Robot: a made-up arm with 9 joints.
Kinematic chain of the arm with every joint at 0, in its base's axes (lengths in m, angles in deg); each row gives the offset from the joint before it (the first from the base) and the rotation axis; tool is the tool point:
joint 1: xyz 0 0 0.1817 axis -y
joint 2: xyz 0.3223 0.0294 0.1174 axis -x
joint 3: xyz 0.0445 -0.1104 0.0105 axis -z
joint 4: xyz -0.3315 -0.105 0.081 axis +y
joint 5: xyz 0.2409 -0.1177 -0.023 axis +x
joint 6: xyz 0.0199 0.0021 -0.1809 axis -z
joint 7: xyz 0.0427 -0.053 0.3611 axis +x
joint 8: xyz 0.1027 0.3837 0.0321 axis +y
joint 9: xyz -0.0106 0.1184 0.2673 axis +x
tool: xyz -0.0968 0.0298 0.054
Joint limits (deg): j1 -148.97..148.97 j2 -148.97..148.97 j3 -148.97..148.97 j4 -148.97..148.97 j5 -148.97..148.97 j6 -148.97..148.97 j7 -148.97..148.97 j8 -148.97..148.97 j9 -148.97..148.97
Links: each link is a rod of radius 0.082 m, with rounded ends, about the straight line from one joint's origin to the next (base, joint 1, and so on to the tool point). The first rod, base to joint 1, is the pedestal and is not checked.
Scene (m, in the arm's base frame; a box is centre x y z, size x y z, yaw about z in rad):
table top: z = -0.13
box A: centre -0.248 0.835 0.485 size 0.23 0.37 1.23 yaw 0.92
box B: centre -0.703 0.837 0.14 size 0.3 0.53 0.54 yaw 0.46
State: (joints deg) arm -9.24 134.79 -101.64 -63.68 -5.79 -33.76 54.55 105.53 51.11
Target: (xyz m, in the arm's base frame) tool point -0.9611 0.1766 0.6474
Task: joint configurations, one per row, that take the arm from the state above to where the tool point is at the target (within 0.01 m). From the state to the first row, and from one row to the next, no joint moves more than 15 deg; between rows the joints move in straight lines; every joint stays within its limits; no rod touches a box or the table.
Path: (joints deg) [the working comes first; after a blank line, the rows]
Joints at the target: 50.97 81.29 -71.18 -103.60 -0.97 -57.14 49.29 107.09 45.78
Straight joint move there: touches box A.

1: 4.80 123.13 -98.51 -74.08 1.87 -36.75 58.30 102.25 49.09
2: 18.84 111.47 -95.38 -84.49 9.54 -39.74 62.05 98.98 47.07
3: 32.88 99.81 -92.25 -94.89 17.20 -42.72 65.80 95.70 45.06
4: 41.92 90.55 -81.72 -99.25 8.11 -49.93 57.55 101.39 45.42
5: 50.97 81.29 -71.18 -103.60 -0.97 -57.14 49.29 107.09 45.78

